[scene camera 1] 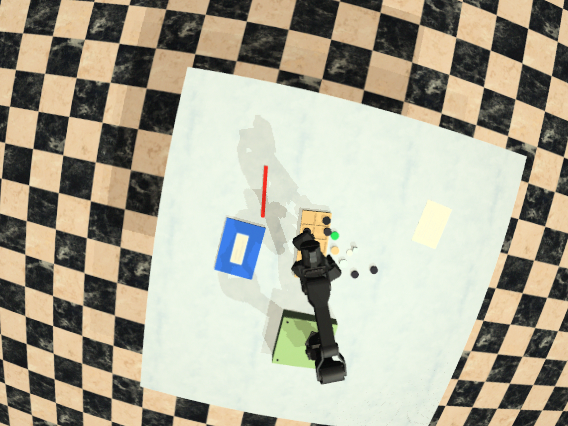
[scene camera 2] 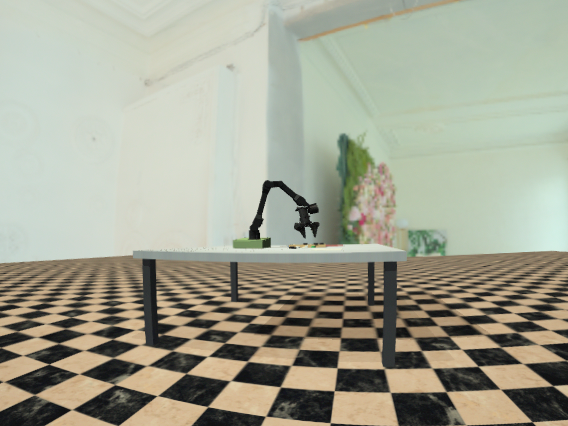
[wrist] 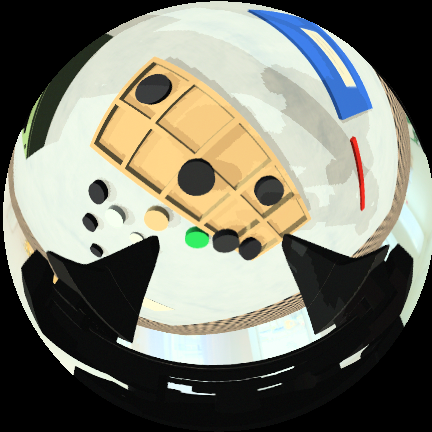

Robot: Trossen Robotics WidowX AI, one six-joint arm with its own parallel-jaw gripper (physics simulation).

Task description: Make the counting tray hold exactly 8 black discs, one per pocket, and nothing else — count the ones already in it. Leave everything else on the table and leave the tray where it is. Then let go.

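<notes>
The tan counting tray [scene camera 1: 314, 213] [wrist: 145, 173] has two rows of pockets. In the wrist view, black discs show at its upper-left end [wrist: 154, 89], over its middle [wrist: 196, 176], nearer the other end [wrist: 269, 190], at its lower long edge [wrist: 225, 240] and at the lower corner [wrist: 250, 248]. I cannot tell whether the middle and edge discs lie flat in pockets. Three loose black discs [wrist: 98, 191] [wrist: 90, 222] [wrist: 97, 250] lie beside the tray; two [scene camera 1: 354, 274] [scene camera 1: 373, 269] show in the overhead view. My gripper [scene camera 1: 316, 270] [scene camera 2: 310, 236] [wrist: 221, 241] is open and empty above the tray, partly hiding it overhead.
A green disc [scene camera 1: 335, 235] [wrist: 197, 238], a tan disc [scene camera 1: 335, 250] [wrist: 156, 218] and white discs [wrist: 115, 216] [wrist: 136, 237] lie beside the tray. A blue holder [scene camera 1: 224, 248] [wrist: 356, 104], a red stick [scene camera 1: 264, 191] [wrist: 358, 172], a cream sheet [scene camera 1: 432, 224] and the green arm base [scene camera 1: 290, 345] stand farther off.
</notes>
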